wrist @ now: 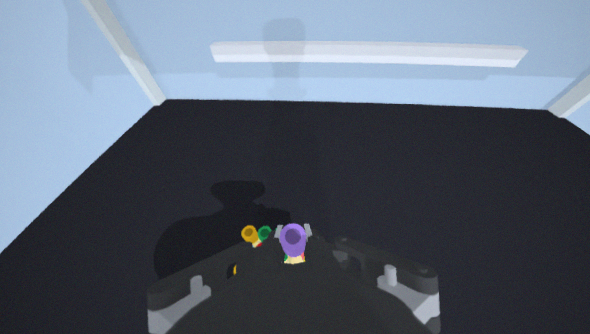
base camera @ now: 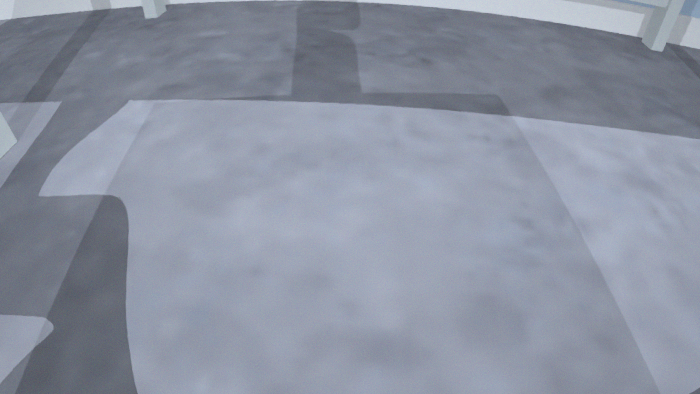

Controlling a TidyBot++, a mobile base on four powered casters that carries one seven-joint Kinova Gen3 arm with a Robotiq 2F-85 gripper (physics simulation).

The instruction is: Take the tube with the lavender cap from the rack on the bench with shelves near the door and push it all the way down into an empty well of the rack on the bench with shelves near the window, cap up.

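Places are measured from the arm's base along level axes (x ahead, y left, z up), in millimetres.
Where they show: gripper, fingertip midpoint: (wrist: 293, 234).
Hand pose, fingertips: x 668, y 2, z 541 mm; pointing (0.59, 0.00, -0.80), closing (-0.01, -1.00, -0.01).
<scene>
Each offset is from my fingertips to the centre of the thing. Level surfaces: height alone.
The tube with the lavender cap {18 mm back, 1 mm right, 10 mm down} (wrist: 293, 239) is held cap up between the fingertips of my gripper (wrist: 293, 234) in the wrist view. My gripper is shut on it. Just left of the fingertips, an orange-yellow cap {22 mm ahead, 59 mm left, 112 mm down} (wrist: 249, 233) and a green cap {20 mm ahead, 38 mm left, 112 mm down} (wrist: 264, 233) of other tubes show. The rack under them is mostly hidden behind the gripper, so the well below the held tube cannot be seen. The lower part of the held tube is hidden too. Neither the tube nor the gripper shows in the base camera view.
The black bench top {176 mm down} (wrist: 425, 190) spreads around the gripper. A white horizontal bar (wrist: 370, 53) runs along the blue wall behind it, with a pale post (wrist: 125, 52) at the left. In the base camera view, bench legs (base camera: 154, 7) (base camera: 661, 30) stand at the far edge of the grey floor.
</scene>
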